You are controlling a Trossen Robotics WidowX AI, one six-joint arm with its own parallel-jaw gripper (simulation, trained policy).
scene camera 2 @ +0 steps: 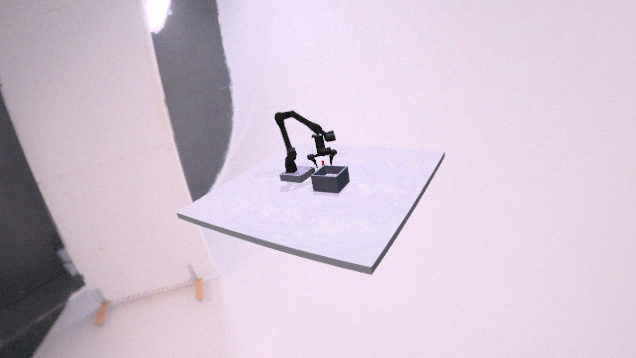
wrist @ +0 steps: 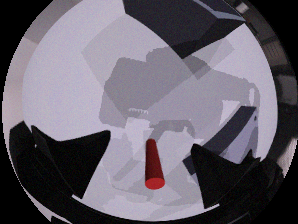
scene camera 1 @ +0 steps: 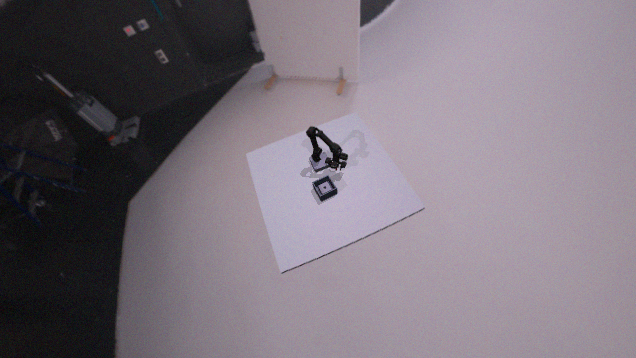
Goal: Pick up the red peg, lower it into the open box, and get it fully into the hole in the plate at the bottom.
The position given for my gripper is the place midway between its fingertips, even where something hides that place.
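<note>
A red peg [wrist: 154, 178] is visible to me, together with my gripper [wrist: 152, 142].
</note>
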